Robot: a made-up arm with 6 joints. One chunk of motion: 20 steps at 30 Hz.
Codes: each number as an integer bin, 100 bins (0 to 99) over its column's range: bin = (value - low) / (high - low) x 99, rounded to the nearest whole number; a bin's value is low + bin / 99 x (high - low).
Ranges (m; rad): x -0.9..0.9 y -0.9..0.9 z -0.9..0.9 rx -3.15..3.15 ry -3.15..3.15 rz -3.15..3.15
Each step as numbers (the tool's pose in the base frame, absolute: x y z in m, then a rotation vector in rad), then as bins.
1 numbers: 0.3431 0.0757 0.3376 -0.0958 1.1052 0.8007
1 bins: 68 54 68 48 67 62
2 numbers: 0.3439 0.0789 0.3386 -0.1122 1.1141 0.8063
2 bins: 68 54 68 48 67 62
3 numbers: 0.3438 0.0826 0.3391 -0.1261 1.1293 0.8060
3 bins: 68 54 68 48 67 62
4 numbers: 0.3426 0.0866 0.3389 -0.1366 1.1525 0.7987
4 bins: 68 54 68 47 68 62
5 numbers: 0.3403 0.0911 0.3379 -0.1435 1.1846 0.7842
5 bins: 68 55 68 47 68 62
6 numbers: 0.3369 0.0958 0.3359 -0.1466 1.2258 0.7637
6 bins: 68 55 68 47 69 62
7 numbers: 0.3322 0.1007 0.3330 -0.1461 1.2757 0.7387
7 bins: 68 55 68 47 70 61
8 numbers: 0.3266 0.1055 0.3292 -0.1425 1.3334 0.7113
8 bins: 67 55 68 47 70 61
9 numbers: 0.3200 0.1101 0.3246 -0.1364 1.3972 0.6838
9 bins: 67 56 67 47 71 60
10 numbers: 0.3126 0.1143 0.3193 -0.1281 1.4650 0.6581
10 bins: 67 56 67 47 73 60
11 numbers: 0.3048 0.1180 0.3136 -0.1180 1.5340 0.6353
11 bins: 66 56 67 48 74 59
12 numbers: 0.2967 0.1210 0.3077 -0.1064 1.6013 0.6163
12 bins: 66 56 66 48 75 59
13 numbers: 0.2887 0.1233 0.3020 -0.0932 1.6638 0.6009
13 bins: 65 56 66 48 76 59
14 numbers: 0.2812 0.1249 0.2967 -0.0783 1.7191 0.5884
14 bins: 65 56 66 48 77 59
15 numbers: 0.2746 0.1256 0.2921 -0.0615 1.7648 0.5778
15 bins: 65 56 66 49 77 59
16 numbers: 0.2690 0.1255 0.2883 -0.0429 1.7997 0.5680
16 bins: 64 56 65 49 78 58
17 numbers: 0.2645 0.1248 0.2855 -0.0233 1.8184 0.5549
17 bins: 64 56 65 49 78 58
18 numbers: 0.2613 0.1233 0.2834 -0.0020 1.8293 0.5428
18 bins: 64 56 65 49 78 58
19 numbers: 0.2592 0.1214 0.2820 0.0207 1.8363 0.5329
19 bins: 64 56 65 50 78 58
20 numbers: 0.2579 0.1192 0.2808 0.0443 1.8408 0.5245
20 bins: 64 56 65 50 78 58
